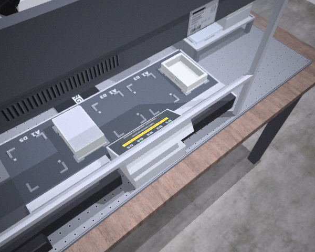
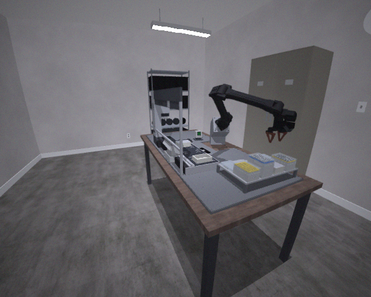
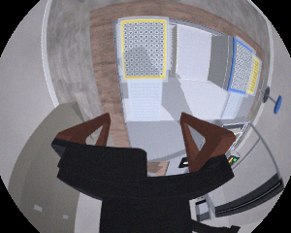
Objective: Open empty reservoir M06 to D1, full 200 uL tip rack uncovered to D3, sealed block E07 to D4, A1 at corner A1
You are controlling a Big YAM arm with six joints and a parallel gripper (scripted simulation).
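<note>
My gripper is now 11 cm above the yellow tip rack and 8 cm to the right of it. Round my hand: clear flat plate (33 cm ahead, 14 cm below, 2 cm to the right); then white one-well reservoir (46 cm ahead, 20 cm to the right, 15 cm below); then shelf (16 cm below, 16 cm ahead, 3 cm to the left).
</note>
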